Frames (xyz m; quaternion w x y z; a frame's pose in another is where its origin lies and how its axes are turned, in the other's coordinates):
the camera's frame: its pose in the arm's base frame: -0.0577 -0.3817 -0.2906 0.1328 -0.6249 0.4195 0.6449
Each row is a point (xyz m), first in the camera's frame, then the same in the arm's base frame.
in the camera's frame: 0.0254 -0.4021 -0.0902
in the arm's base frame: 0.2800 -0.2080 -0.4527
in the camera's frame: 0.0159 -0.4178 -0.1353
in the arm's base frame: 0.3240 -0.2270 -0.4439
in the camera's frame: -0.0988 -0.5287 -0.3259
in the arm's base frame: 0.5546 -0.2533 -0.3549
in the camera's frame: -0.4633 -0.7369 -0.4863
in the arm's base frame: 0.8778 -0.1104 -0.0773
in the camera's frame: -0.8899 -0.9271 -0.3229
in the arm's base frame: 0.9749 0.2722 0.2210
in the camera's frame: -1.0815 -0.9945 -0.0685
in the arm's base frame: 0.8803 0.5610 0.3376
